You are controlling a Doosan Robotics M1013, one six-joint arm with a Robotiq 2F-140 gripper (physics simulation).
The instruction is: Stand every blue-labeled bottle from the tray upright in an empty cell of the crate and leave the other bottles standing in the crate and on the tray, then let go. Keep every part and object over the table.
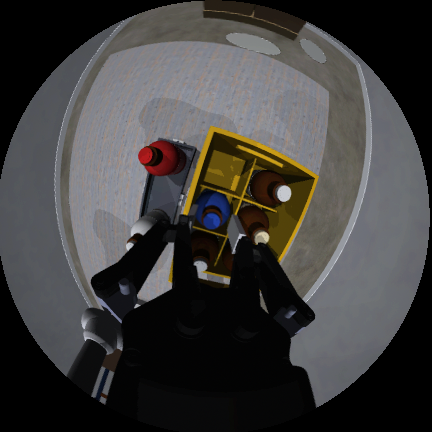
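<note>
A blue-labeled bottle with a blue cap stands upright in the middle left cell of the yellow crate. My gripper is open, with its fingertips apart on either side of this bottle's neck and cap, and holds nothing. Brown bottles stand in other cells, and part of another brown one shows behind the right finger. The far left cell of the crate is empty. On the dark tray stand a red bottle at the far end and a white bottle at the near end, partly hidden by the gripper linkage.
The tray lies close along the left side of the crate. Both rest on the light speckled table. A grey and black jointed object shows at the lower left. A brown box-like object and pale discs lie beyond the table's far edge.
</note>
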